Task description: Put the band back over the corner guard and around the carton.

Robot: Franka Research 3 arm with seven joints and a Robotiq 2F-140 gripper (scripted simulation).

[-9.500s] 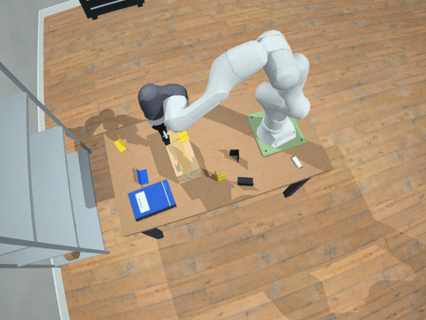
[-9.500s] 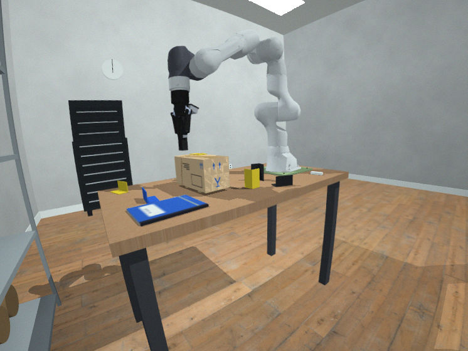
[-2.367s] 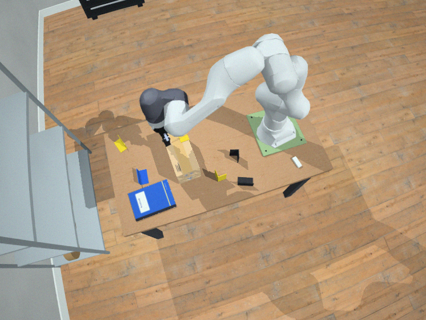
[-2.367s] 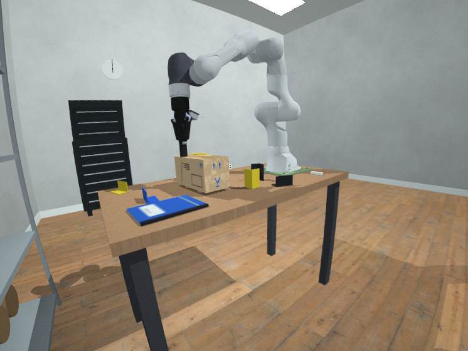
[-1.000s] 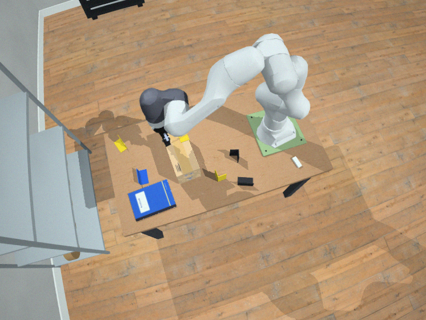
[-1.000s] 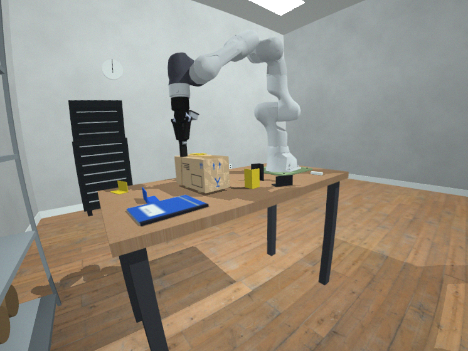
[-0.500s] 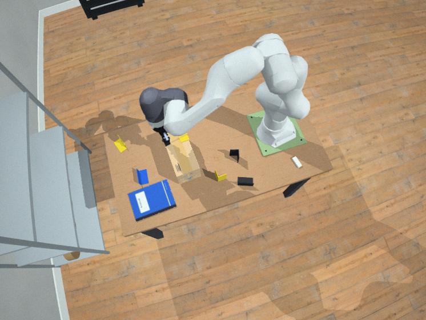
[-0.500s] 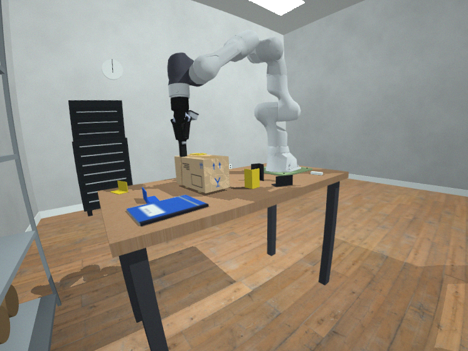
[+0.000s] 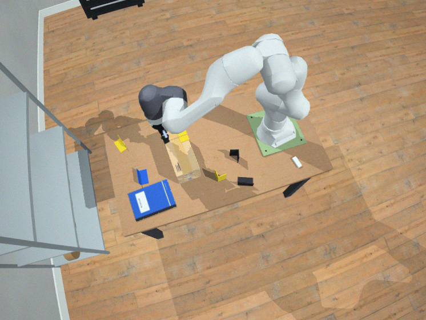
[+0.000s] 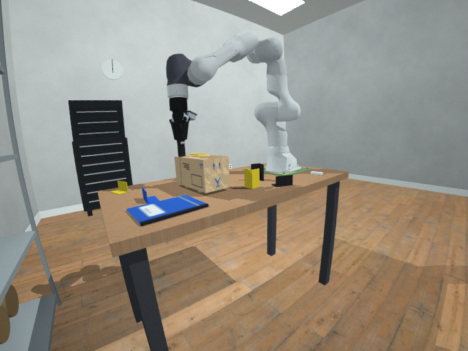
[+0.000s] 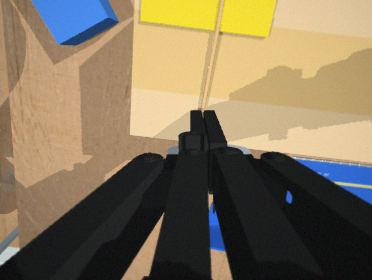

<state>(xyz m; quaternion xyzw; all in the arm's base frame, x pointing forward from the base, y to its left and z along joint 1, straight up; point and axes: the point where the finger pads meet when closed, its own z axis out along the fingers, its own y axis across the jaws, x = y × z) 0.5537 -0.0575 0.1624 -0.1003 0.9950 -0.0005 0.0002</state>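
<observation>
My gripper is now 10 cm above the cardboard carton, 7 cm to the right of it and 5 cm past it. Also, from my hand: blue block: 16 cm to the right, 15 cm below, 8 cm behind; then white block: 64 cm behind, 26 cm to the left, 17 cm below; then blue corner guard: 19 cm ahead, 16 cm below, 9 cm to the left.
</observation>
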